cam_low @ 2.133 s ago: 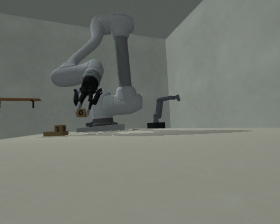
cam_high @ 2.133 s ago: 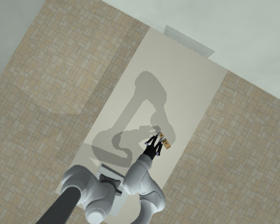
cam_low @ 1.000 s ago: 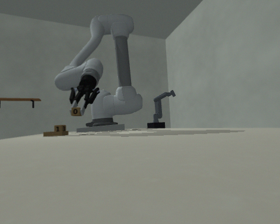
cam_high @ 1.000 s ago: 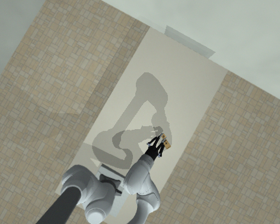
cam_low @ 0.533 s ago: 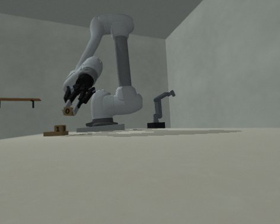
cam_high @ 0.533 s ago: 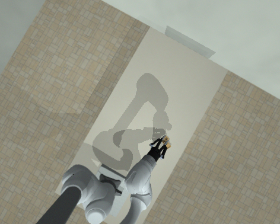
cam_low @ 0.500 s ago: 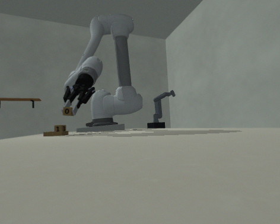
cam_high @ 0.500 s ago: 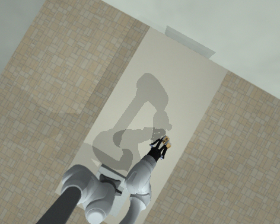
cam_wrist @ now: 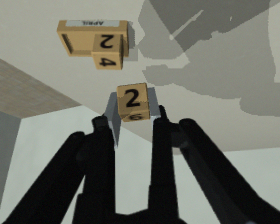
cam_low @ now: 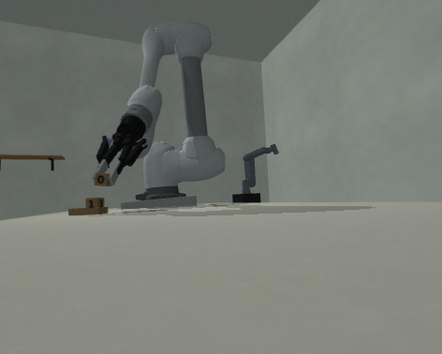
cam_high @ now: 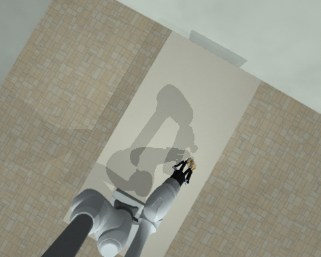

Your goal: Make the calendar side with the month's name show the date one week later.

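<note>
Now: hand 100 mm above the tray, 40 mm to the left of it and 30 mm past it. Also, from my hand: wooden cube: 20 mm below, 10 mm to the right, 10 mm ahead.
</note>
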